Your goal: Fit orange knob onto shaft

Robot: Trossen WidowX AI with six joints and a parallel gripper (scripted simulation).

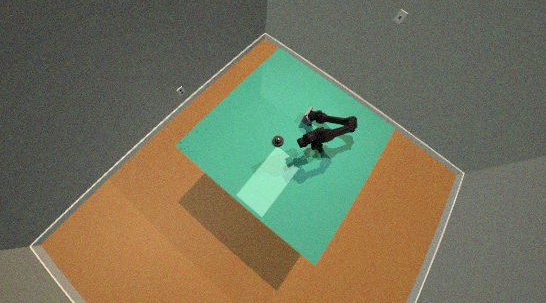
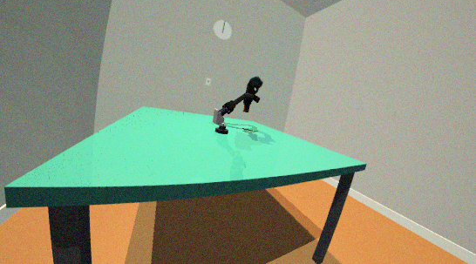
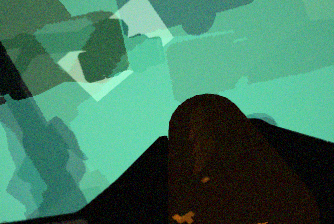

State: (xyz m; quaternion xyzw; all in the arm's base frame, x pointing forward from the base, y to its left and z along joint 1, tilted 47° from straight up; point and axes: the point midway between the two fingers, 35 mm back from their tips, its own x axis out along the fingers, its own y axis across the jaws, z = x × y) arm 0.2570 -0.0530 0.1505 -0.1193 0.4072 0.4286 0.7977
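The round pedestal lies 180 mm to the right of my gripper tip, 130 mm below it and 30 mm ahead of it. Round my gripper tip: orange knob 30 mm above, 10 mm behind.
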